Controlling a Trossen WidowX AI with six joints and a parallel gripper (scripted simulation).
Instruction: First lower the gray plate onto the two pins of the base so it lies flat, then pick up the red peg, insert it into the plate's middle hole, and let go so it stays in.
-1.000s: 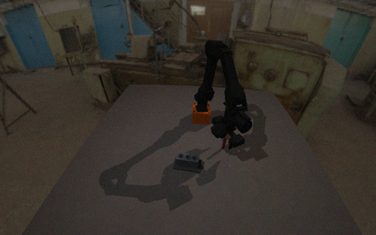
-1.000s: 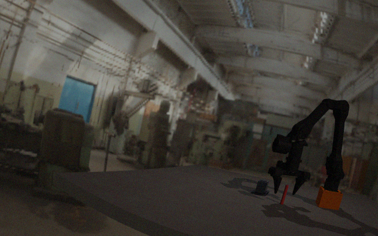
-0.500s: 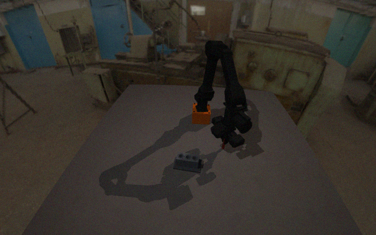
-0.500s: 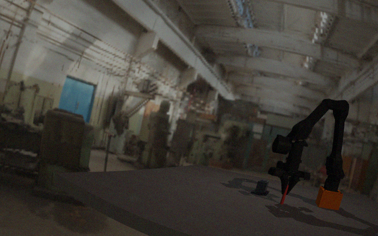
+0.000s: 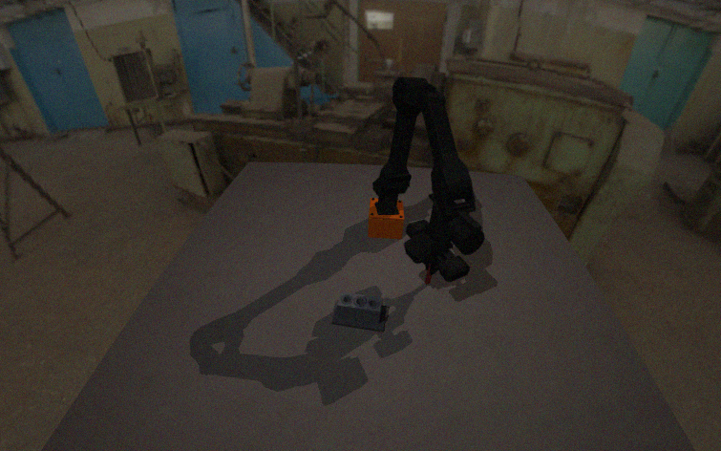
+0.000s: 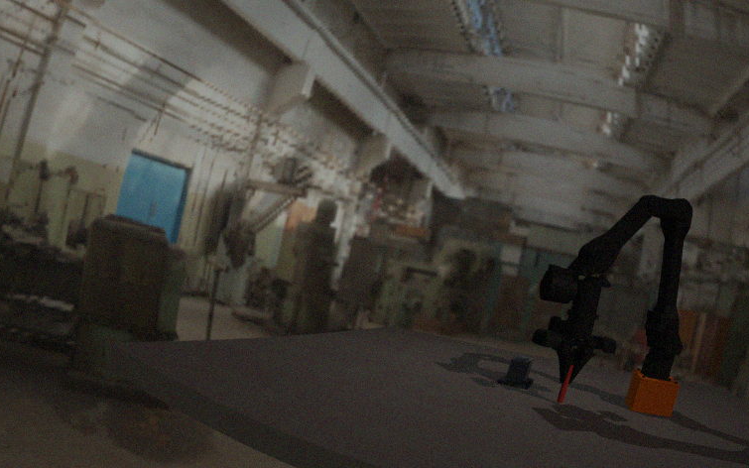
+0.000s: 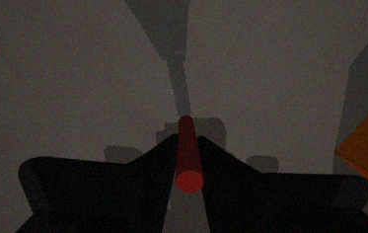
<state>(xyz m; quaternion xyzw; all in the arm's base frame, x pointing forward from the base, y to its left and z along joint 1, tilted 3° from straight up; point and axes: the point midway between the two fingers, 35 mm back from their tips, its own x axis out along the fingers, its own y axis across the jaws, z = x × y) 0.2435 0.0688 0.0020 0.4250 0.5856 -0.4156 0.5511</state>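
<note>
My gripper tip is 8 cm short of the gray plate and 19 cm to the left of it. Round my gripper tip: flat base 8 cm ahead, 19 cm to the right, 4 cm below; then red peg right at my gripper tip.
</note>
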